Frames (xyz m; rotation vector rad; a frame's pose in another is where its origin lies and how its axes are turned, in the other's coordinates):
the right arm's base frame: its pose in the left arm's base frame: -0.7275 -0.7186 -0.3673 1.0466 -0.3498 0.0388
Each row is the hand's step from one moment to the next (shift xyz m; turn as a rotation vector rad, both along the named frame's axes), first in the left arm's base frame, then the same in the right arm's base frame.
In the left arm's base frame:
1: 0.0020 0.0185 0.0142 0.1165 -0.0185 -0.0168
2: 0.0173 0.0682 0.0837 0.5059 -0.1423 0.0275
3: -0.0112 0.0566 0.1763 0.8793 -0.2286 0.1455
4: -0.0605 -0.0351 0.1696 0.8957 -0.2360 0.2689
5: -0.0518 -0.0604 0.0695 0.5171 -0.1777 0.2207
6: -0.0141 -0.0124 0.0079 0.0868 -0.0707 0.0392
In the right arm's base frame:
1: 0.0037 0.0209 -0.0099 0.1074 -0.0464 -0.0226
2: 0.0324 0.1014 -0.0250 0.5050 -0.1482 -0.0001
3: 0.0350 0.1790 0.0341 0.9046 -0.1660 0.0278
4: -0.0013 0.1367 0.1223 0.9582 -0.0693 0.0854
5: -0.0199 0.0381 0.0965 0.5785 -0.0059 0.1141
6: -0.0093 0.0031 0.0179 0.1032 -0.0198 0.0550

